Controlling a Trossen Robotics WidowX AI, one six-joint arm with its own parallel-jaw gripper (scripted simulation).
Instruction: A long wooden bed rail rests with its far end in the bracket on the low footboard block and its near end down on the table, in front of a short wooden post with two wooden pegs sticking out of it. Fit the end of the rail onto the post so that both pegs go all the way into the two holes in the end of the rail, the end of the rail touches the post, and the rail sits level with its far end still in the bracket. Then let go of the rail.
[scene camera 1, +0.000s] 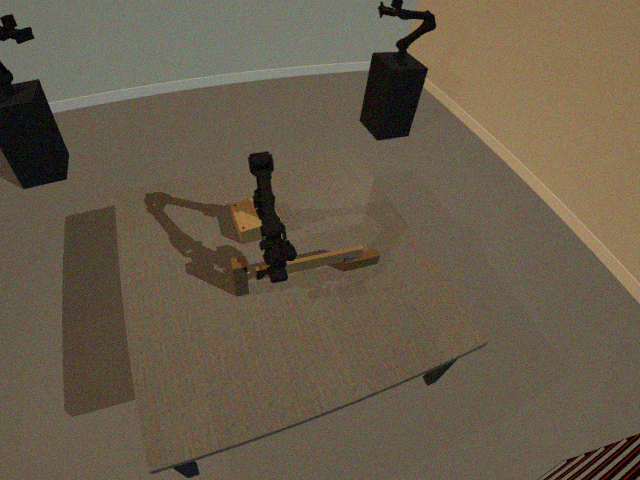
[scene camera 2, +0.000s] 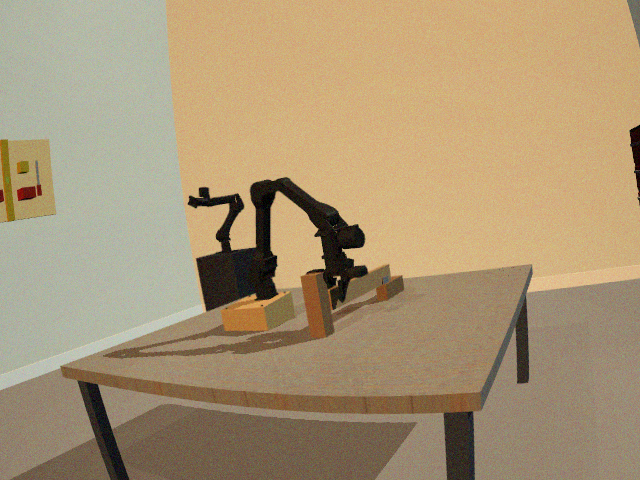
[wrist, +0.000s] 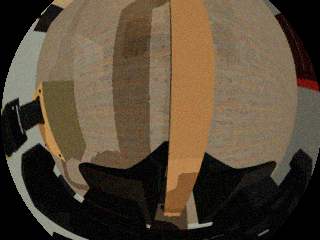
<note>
I see my gripper (scene camera 2: 340, 301).
My gripper shows as well in the wrist view (wrist: 176, 145).
</note>
